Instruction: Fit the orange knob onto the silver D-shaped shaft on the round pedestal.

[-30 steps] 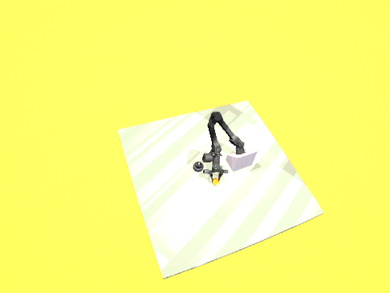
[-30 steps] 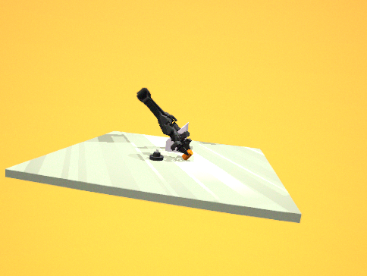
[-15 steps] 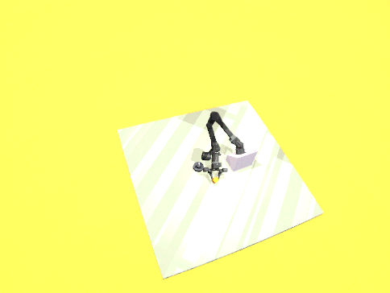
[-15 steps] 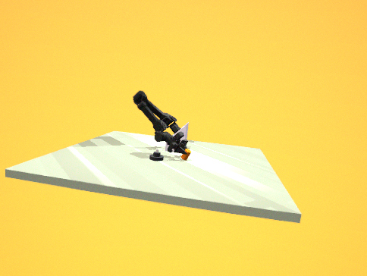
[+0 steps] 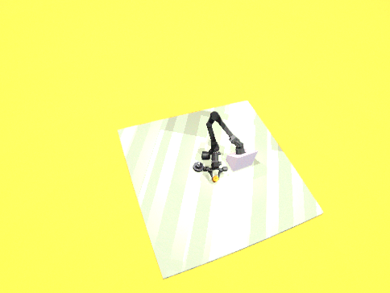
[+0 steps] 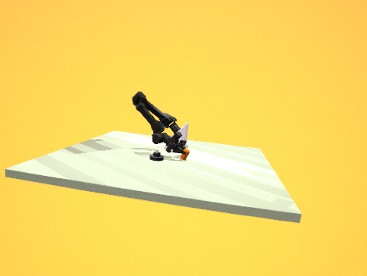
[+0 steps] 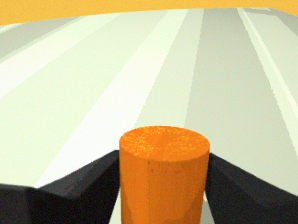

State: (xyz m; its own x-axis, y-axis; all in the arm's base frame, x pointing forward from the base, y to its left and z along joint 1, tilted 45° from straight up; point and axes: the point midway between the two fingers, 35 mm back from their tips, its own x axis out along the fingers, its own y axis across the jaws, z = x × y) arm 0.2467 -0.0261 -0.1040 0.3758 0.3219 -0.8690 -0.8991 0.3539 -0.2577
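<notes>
Now: the orange knob 10 mm to the right of my gripper tip. Also, from my gripper tip: dark round pedestal 180 mm to the right, 50 mm ahead, 20 mm below.
</notes>
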